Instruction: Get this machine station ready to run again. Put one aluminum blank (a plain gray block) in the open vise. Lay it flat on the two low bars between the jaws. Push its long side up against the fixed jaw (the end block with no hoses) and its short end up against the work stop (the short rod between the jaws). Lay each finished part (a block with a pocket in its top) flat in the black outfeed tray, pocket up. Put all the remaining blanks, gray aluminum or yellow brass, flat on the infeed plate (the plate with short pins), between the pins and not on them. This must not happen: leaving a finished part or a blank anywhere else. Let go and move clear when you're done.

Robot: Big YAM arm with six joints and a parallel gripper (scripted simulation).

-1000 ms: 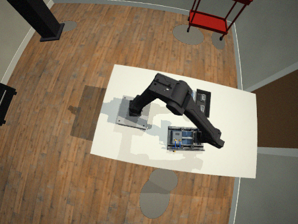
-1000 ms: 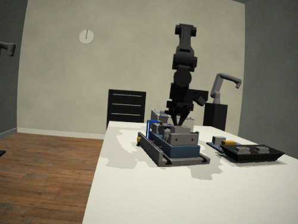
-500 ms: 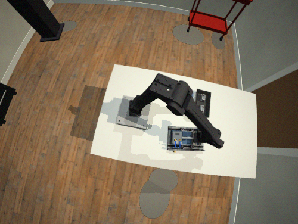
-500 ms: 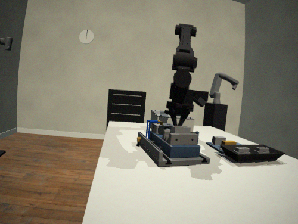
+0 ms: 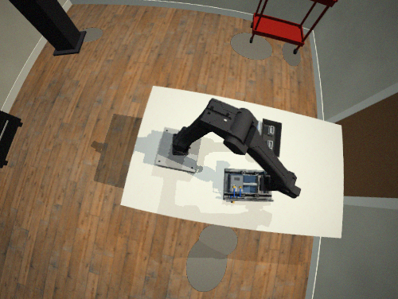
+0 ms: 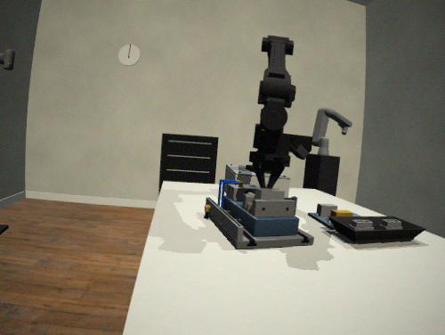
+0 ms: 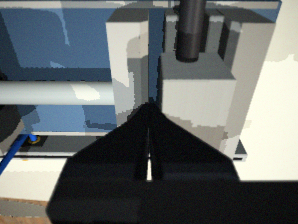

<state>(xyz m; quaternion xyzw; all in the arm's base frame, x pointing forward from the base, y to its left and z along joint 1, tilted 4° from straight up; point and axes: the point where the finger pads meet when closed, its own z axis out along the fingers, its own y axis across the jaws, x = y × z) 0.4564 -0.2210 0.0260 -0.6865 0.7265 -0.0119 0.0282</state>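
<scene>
Now: the dark rod 50 mm to the left of my hand, 20 mm below it and 20 mm ahead of it. Round my hand: yellow brass blank 280 mm to the left, 80 mm below, 20 mm behind; then light cylinder 60 mm behind, 30 mm below; then vise 70 mm below, 50 mm behind.
</scene>
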